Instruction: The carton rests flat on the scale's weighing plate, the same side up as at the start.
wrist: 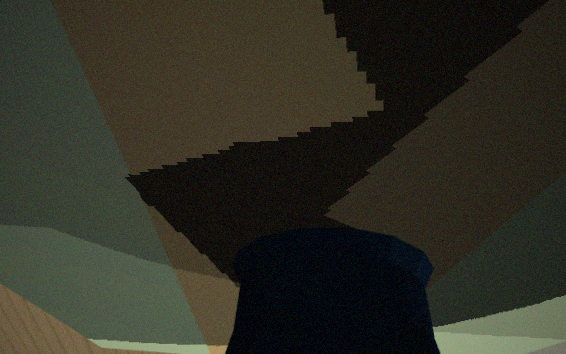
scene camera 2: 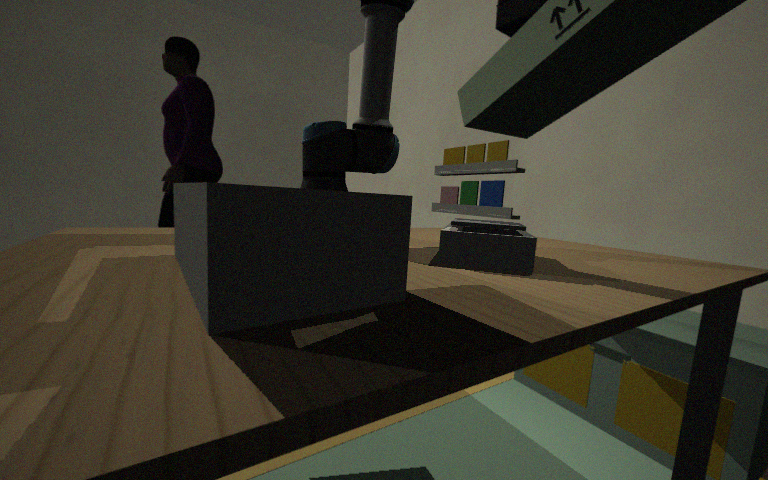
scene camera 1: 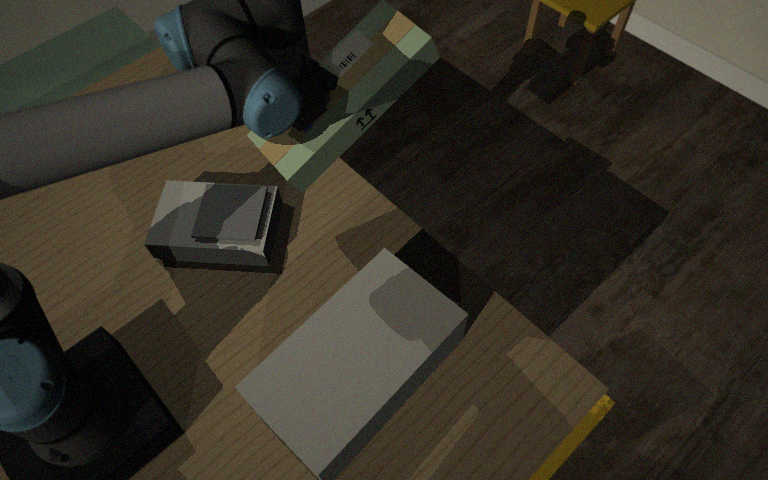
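Where they show: hand at its tool point: [wrist: 309,266]; arm's base at its link origin: [scene camera 1: 80,418].
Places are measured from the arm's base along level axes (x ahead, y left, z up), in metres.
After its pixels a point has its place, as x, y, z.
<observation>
The carton [scene camera 1: 362,93] @[0.666, -0.047, 0.275] [scene camera 2: 526,73] @[0.610, -0.055, 0.191] is long, flat and green with a brown tape band, a label and arrow marks. It hangs in the air on my suction gripper [wrist: 332,237], clearly tilted in scene camera 2, with its taped face toward the cup. The dark blue cup meets that face in the wrist view; the arm partly covers the carton in scene camera 1. The scale [scene camera 1: 175,217] @[0.359, 0.221, -0.014] [scene camera 2: 487,251] @[0.492, 0.073, -0.045] stands on the table, its grey weighing plate [scene camera 1: 237,212] @[0.447, 0.120, 0.003] bare. In scene camera 1 the carton shows above and right of the scale, apart from it.
A large grey box [scene camera 1: 339,362] @[0.349, -0.271, 0.043] [scene camera 2: 305,254] @[0.563, -0.301, -0.016] stands on the table [scene camera 1: 73,243] @[0.184, 0.384, -0.076] [scene camera 2: 130,316] @[0.489, -0.428, -0.076] near the scale. The arm's base is at the lower left in scene camera 1. A person [scene camera 2: 189,113] stands beyond the table. Wall shelves [scene camera 2: 475,168] and a yellow stool [scene camera 1: 594,8] are farther off.
</observation>
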